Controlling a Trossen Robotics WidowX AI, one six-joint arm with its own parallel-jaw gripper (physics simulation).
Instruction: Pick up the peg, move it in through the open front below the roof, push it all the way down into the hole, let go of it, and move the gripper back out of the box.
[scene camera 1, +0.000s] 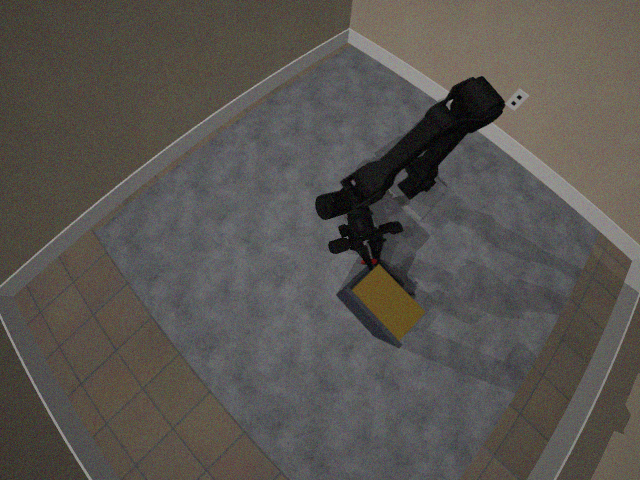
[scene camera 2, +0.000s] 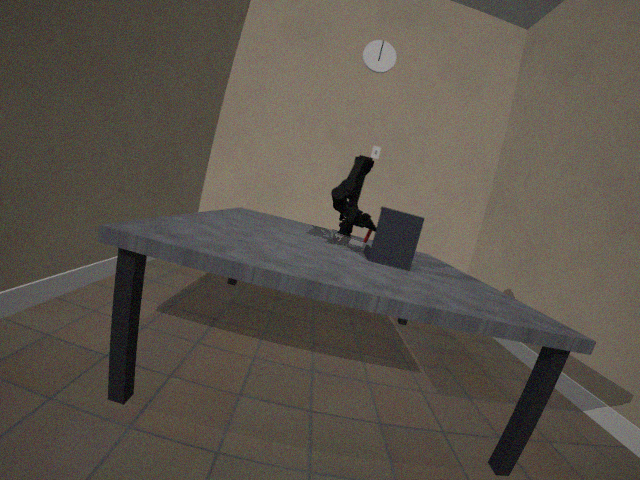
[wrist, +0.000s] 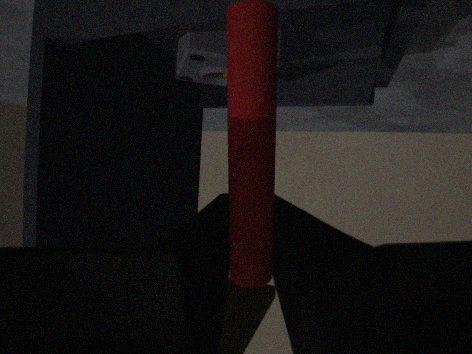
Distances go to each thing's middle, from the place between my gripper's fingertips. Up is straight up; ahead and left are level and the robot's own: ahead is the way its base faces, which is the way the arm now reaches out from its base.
The dark box (scene camera 1: 346, 295) is 20 mm ahead of my hand, 70 mm to the left of it and 10 mm below it. Round my hand: yellow roof (scene camera 1: 389, 302): 50 mm ahead, 70 mm to the left, 90 mm above.
